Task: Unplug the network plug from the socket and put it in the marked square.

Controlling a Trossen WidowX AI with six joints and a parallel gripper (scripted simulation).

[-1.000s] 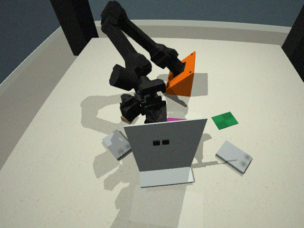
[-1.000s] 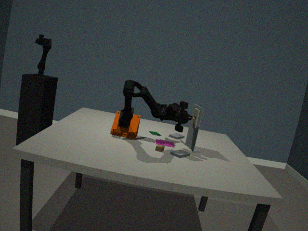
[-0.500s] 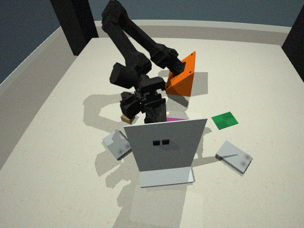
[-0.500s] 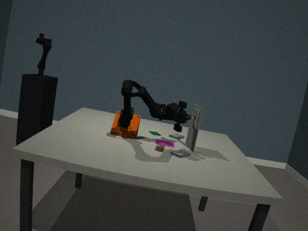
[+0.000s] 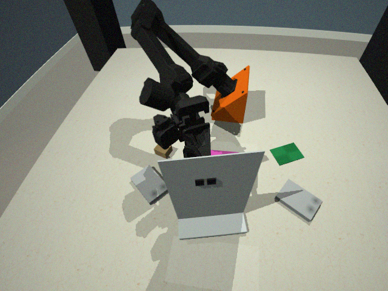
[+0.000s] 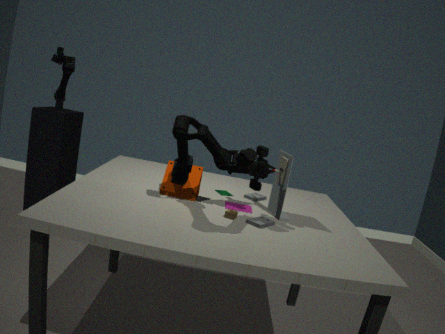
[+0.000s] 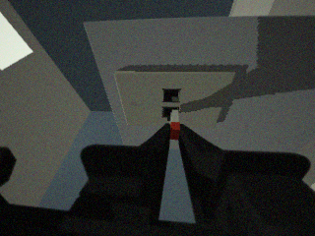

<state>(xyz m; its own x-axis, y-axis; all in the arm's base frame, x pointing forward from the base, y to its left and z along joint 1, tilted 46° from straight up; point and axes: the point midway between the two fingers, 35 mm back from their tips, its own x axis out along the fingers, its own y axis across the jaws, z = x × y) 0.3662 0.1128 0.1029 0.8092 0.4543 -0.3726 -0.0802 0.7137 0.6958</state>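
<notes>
My gripper tip is 120 mm past the magenta square and 200 mm above it. From my gripper tip the other things lie so: network plug (10 mm ahead); then socket panel (40 mm ahead, 10 mm to the left, 70 mm below).
</notes>
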